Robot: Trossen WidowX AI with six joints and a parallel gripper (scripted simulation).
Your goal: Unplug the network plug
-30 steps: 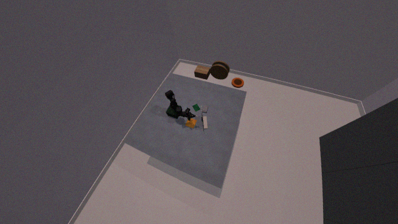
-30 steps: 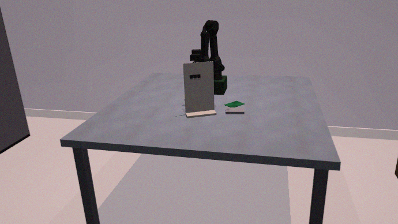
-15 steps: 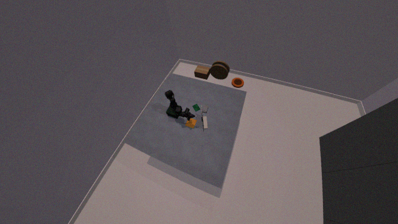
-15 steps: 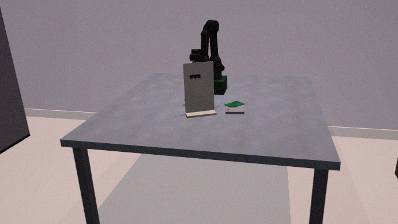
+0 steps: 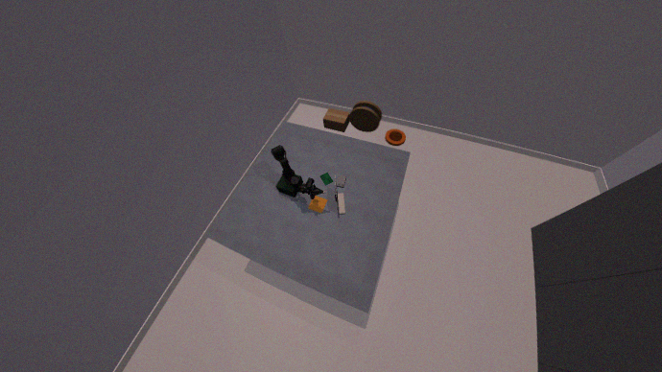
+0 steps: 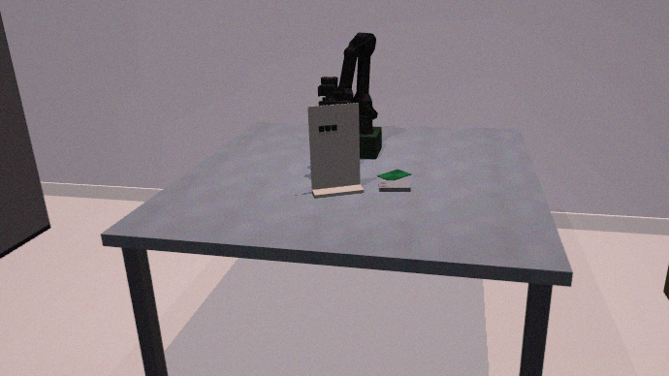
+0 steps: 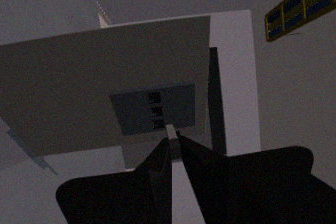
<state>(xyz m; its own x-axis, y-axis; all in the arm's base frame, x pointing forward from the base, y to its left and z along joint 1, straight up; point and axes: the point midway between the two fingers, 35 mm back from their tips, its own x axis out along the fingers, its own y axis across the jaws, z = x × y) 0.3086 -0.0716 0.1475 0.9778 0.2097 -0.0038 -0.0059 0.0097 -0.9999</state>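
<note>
My gripper tip is 70 mm past the orange marked square, 10 mm to the left of it and 240 mm above it. From my gripper tip the other things lie so: network plug: right at my gripper tip; then grey upright panel: 90 mm ahead, 40 mm to the left, 100 mm below; then small grey block: 20 mm ahead, 240 mm to the left, 230 mm below.
</note>
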